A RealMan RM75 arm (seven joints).
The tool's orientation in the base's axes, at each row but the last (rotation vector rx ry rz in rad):
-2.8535, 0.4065, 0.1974
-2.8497, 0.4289, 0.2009
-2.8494, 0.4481, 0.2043
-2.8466, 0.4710, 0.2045
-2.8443, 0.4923, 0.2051
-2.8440, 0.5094, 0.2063
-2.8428, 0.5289, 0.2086
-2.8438, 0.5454, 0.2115
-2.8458, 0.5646, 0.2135
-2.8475, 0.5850, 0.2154
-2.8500, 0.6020, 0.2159
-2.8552, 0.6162, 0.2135
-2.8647, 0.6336, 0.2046
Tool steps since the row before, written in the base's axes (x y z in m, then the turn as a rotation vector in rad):
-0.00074, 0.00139, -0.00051, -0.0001, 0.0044, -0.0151
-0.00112, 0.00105, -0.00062, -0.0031, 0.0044, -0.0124
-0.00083, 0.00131, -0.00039, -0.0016, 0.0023, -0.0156
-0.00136, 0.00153, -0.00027, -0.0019, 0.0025, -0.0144
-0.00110, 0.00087, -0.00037, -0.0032, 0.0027, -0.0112
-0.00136, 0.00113, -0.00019, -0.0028, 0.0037, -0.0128
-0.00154, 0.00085, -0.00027, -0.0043, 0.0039, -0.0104
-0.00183, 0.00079, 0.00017, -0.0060, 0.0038, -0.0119
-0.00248, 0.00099, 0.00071, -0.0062, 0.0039, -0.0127
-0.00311, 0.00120, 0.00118, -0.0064, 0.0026, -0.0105
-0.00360, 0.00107, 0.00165, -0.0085, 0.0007, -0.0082
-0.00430, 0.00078, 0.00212, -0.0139, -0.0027, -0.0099
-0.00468, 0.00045, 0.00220, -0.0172, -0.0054, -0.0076
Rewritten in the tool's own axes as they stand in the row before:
-0.00098, -0.00096, 0.00093, 0.0013, -0.0006, 0.0157
-0.00124, -0.00049, 0.00098, -0.0020, -0.0003, 0.0134
-0.00109, -0.00086, 0.00080, 0.0006, 0.0019, 0.0157
-0.00168, -0.00089, 0.00080, 0.0000, 0.0015, 0.0147
-0.00123, -0.00033, 0.00069, -0.0018, 0.0011, 0.0118
-0.00159, -0.00050, 0.00061, -0.0015, 0.0004, 0.0135
-0.00166, -0.00014, 0.00063, -0.0034, 0.0002, 0.0114
-0.00199, -0.00005, 0.00022, -0.0046, 0.0013, 0.0130
-0.00276, -0.00006, -0.00019, -0.0047, 0.0014, 0.0138
-0.00350, -0.00004, -0.00054, -0.0048, 0.0023, 0.0114
-0.00398, 0.00023, -0.00098, -0.0064, 0.0044, 0.0089
-0.00457, 0.00074, -0.00145, -0.0097, 0.0100, 0.0103
-0.00478, 0.00125, -0.00161, -0.0119, 0.0134, 0.0077

